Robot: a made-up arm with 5 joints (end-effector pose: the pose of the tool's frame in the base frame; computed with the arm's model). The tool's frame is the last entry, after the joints.
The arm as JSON. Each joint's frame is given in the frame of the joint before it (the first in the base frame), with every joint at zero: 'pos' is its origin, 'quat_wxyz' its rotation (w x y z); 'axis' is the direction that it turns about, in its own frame. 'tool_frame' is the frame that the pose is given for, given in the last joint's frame.
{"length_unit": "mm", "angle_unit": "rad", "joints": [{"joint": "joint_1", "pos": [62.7, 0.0, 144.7], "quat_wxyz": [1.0, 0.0, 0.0, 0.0], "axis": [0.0, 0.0, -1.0]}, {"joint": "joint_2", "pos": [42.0, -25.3, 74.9], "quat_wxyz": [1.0, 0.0, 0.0, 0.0], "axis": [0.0, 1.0, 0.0]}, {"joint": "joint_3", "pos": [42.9, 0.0, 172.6], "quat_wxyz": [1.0, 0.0, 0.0, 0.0], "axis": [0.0, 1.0, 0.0]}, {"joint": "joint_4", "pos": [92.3, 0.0, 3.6], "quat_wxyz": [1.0, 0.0, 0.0, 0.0], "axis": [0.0, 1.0, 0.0]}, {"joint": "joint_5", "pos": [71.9, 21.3, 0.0], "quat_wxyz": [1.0, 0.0, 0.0, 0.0], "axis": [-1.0, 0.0, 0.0]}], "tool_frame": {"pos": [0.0, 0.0, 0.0], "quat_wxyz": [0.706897, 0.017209, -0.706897, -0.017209]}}
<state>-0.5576 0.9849 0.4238 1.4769 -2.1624</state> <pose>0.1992 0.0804 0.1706 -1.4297 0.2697 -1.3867</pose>
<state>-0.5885 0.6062 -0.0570 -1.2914 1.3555</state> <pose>0.3221 0.1683 0.3405 -0.8829 -2.3517 0.8970</pose>
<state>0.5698 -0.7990 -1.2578 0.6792 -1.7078</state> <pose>-0.0104 0.0421 0.5212 1.7071 -2.5312 -0.2716</pose>
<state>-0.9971 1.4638 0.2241 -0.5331 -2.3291</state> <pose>0.1963 0.1994 0.0375 0.4475 0.0524 -1.3594</pose>
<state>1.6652 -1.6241 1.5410 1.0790 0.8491</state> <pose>0.0589 0.0022 0.2042 -0.5592 -0.1966 -0.8402</pose>
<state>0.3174 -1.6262 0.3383 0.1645 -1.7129</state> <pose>-0.0139 0.0209 0.4073 1.8915 -2.1476 -0.5613</pose>
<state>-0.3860 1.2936 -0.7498 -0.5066 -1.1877</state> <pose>0.4093 0.1365 0.1782 1.1402 -1.0829 -0.6732</pose>
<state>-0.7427 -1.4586 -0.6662 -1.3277 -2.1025</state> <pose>-0.1149 -0.1685 0.3362 -1.3465 0.1676 -1.2050</pose>
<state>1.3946 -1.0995 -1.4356 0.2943 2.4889</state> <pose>0.0211 0.2108 0.4422 2.3758 -0.8581 0.4391</pose>
